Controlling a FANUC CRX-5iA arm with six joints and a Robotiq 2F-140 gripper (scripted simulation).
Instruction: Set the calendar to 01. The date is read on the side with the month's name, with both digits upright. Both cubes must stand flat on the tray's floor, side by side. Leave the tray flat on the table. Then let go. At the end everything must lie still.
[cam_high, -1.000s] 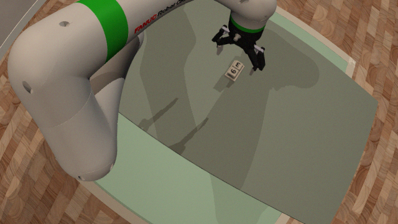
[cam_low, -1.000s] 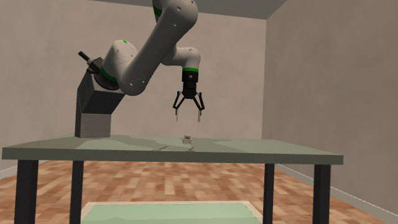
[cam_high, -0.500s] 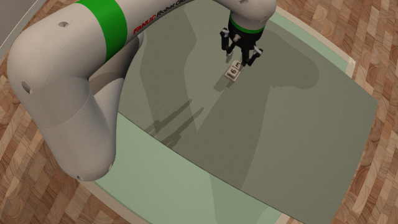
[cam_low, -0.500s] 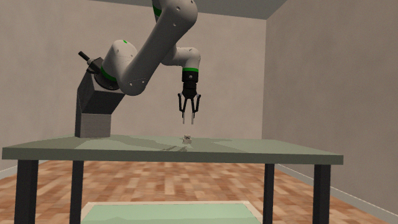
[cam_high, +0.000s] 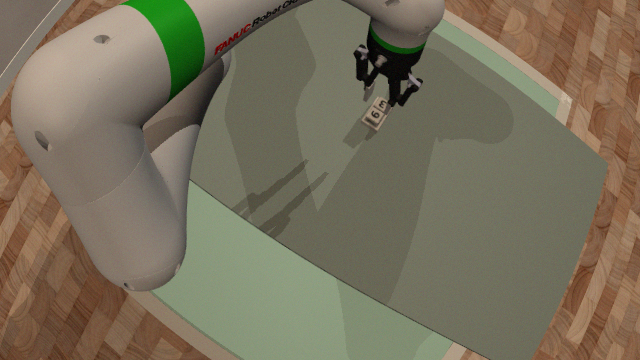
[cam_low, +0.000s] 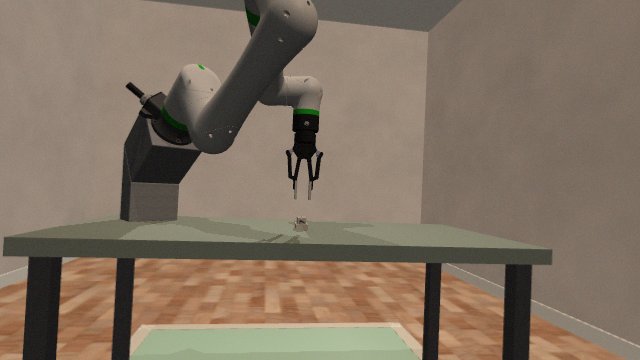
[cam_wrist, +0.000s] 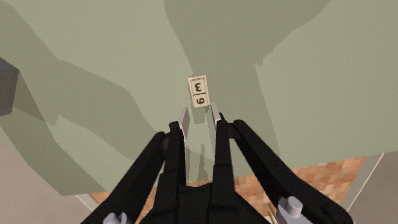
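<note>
Right now my hand is 20 mm to the right of the calendar tray and 120 mm above it.
</note>
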